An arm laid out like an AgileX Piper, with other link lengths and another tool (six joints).
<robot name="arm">
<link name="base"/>
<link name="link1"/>
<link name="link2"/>
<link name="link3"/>
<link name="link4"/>
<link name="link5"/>
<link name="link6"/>
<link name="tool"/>
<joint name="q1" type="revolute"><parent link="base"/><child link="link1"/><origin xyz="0 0 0.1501"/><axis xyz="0 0 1"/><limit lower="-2.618" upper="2.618"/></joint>
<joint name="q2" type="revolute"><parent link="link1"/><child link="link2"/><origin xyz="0 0 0"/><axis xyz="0 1 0"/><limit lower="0" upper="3.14"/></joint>
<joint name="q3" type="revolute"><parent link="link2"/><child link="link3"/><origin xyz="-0.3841 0 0.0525"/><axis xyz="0 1 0"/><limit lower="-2.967" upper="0"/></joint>
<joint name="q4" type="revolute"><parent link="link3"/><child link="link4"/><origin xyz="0.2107 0 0.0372"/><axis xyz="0.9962 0 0.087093"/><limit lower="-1.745" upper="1.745"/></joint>
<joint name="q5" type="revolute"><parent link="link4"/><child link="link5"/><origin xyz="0 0 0"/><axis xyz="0 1 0"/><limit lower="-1.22" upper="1.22"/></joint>
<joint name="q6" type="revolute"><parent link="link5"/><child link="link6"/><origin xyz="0.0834 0 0.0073"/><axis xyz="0.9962 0 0.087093"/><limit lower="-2.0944" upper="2.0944"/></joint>
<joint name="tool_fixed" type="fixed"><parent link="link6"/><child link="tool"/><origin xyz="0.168 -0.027 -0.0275" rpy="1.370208 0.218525 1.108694"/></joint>
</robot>
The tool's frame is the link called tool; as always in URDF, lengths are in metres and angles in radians.
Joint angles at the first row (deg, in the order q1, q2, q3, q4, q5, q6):
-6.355 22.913 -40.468 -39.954 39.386 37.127
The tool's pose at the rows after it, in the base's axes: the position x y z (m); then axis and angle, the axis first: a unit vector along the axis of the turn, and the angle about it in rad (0 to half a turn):
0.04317 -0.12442 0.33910 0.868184 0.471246 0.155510 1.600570
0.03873 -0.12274 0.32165 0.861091 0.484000 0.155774 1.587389
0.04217 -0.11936 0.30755 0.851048 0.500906 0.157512 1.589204
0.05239 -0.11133 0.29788 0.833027 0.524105 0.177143 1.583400
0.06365 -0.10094 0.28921 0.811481 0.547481 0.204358 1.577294
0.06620 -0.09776 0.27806 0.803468 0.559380 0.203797 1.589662
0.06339 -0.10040 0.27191 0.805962 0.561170 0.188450 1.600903
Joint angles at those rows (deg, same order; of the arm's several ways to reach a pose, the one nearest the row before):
-6.353 18.696 -34.267 -40.184 36.431 36.163
-6.356 16.090 -30.666 -40.628 35.075 35.644
-6.355 15.361 -27.576 -40.847 32.959 35.605
-6.354 15.256 -24.281 -40.945 28.588 35.514
-6.356 15.257 -20.892 -41.078 23.443 35.473
-6.354 15.257 -18.819 -41.083 22.013 35.478
-6.353 15.258 -18.443 -41.196 23.141 35.482

